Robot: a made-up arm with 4 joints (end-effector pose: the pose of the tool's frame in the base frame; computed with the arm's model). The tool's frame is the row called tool.
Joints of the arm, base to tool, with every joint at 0 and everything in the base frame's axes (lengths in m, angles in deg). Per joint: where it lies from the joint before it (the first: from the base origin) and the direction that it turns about. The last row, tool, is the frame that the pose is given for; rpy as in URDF.
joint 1: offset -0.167 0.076 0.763 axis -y
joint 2: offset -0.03 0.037 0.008 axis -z
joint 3: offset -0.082 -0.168 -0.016 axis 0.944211 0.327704 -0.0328
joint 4: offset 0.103 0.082 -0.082 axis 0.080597 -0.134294 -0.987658
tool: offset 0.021 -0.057 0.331 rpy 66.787 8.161 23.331
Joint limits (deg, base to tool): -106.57..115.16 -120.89..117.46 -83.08..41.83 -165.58..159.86
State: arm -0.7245 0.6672 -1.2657 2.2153
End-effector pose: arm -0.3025 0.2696 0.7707 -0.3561 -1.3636 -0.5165
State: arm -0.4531 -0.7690 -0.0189 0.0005
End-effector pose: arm 0.0243 0.0416 0.9382 1.1564 1.1542 0.7508
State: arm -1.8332 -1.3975 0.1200 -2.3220
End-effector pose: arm 0.0715 0.1651 0.7549 -0.8057 -0.1128 -1.6931
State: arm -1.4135 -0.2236 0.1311 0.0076
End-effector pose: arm 0.0759 -0.0457 0.7415 1.3984 1.6973 -0.5008
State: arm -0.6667 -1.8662 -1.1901 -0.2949
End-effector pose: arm -0.2080 0.0696 0.9093 0.2349 0.5301 2.2507
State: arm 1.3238 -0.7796 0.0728 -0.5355
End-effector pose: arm -0.3690 0.0914 0.9398 -0.2334 0.0790 1.4335
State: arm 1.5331 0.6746 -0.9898 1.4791
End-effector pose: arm -0.2316 0.2522 0.6434 0.8440 -2.7137 -0.7185
